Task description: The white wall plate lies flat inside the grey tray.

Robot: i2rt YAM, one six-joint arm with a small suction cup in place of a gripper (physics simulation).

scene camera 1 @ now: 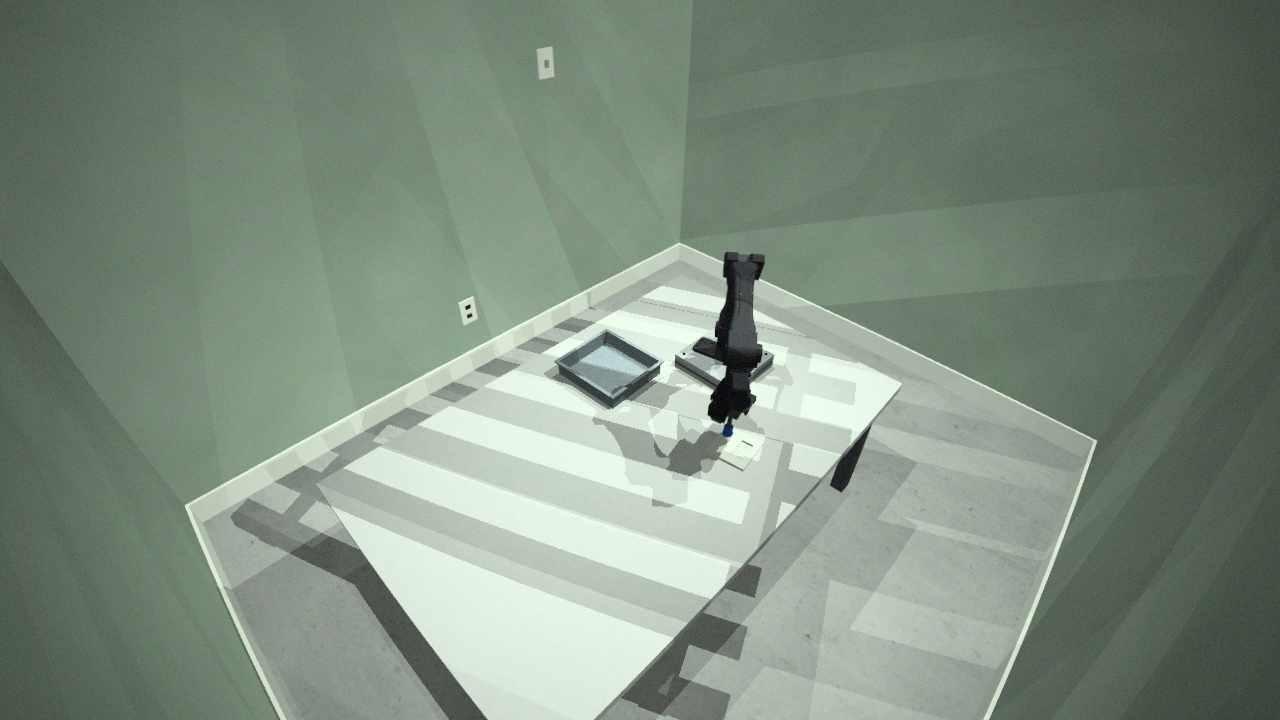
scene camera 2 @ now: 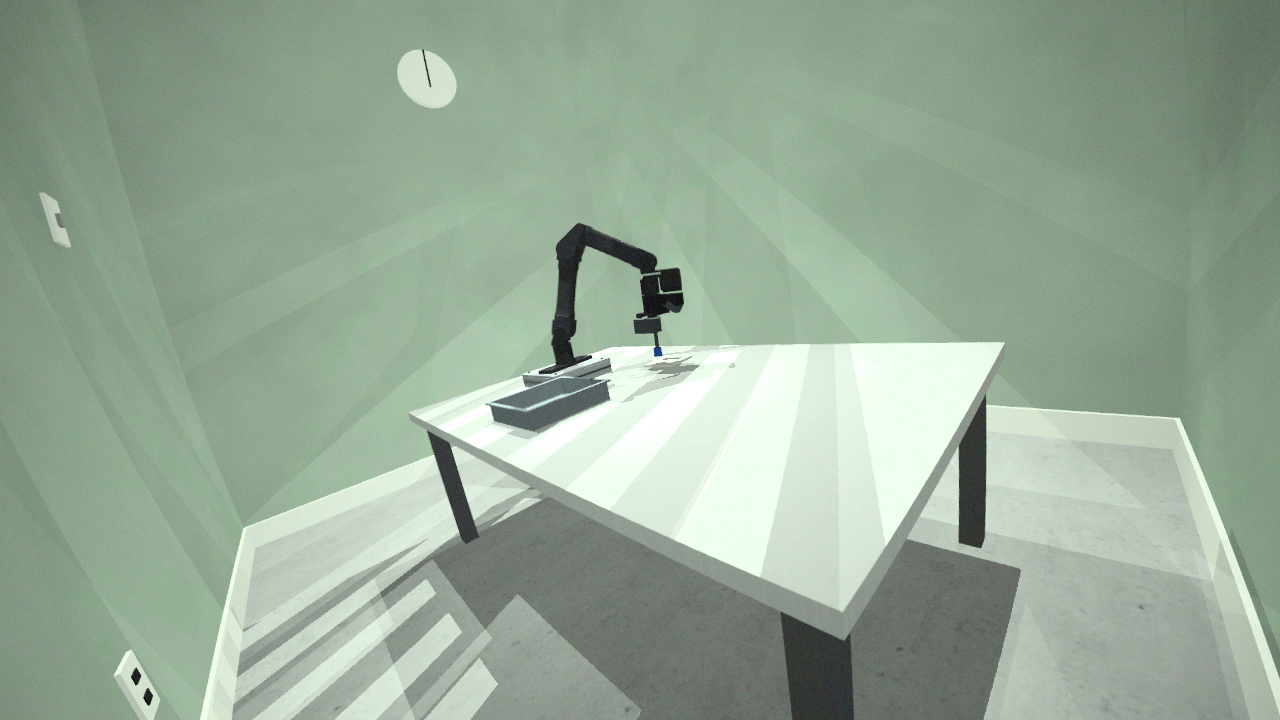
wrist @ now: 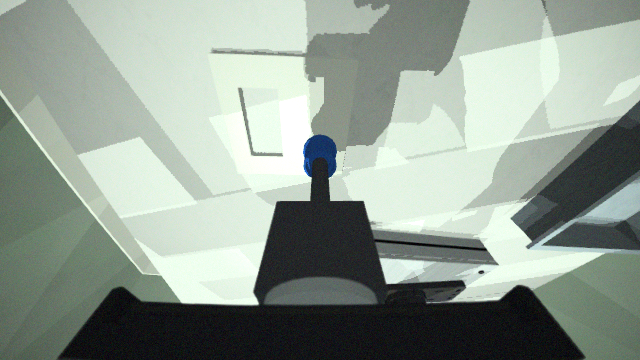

My suction cup point(scene camera 2: 651, 325) carries nothing. The cup hangs 4 cm from the middle of a white wall plate point(scene camera 1: 726, 446), above it. A grey tray point(scene camera 1: 609, 367) rests on the table.
The grey tray also shows in scene camera 2 point(scene camera 2: 533, 408) and in the wrist view point(wrist: 583, 209). The white wall plate also shows in the wrist view point(wrist: 307, 108). My suction cup shows as well in the wrist view point(wrist: 319, 144).
